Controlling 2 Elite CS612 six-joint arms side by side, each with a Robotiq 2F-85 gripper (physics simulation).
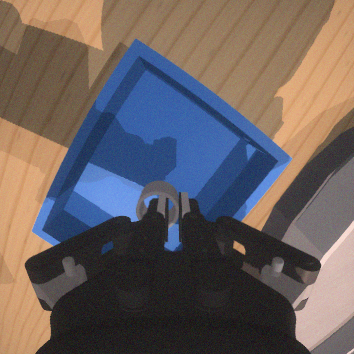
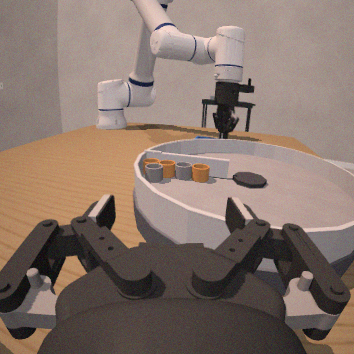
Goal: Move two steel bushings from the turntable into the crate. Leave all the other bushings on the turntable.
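Observation:
A grey steel bushing [image 1: 172, 191] is held by its wall between the fingertips of my left gripper [image 1: 173, 202] [image 2: 224, 134], which is shut on it over the blue crate [image 1: 185, 112] [image 2: 205, 137]. No bushing shows on the visible part of the crate floor; its near corner is hidden by the gripper. The turntable [image 1: 320, 225] [image 2: 295, 200] carries two grey steel bushings [image 2: 154, 172] [image 2: 183, 171] and several orange bushings [image 2: 201, 173] [image 2: 167, 169] beside a white divider. My right gripper [image 2: 170, 207] is open and empty, in front of the turntable's near rim.
The turntable's raised white rim [image 2: 200, 210] stands around its disc, with a dark hub [image 2: 250, 179] near the middle. The divider [image 2: 215, 166] stands behind the bushings. The left arm [image 2: 180, 46] reaches over the wooden table [image 2: 65, 175] on the far side. A dark frame stands behind it.

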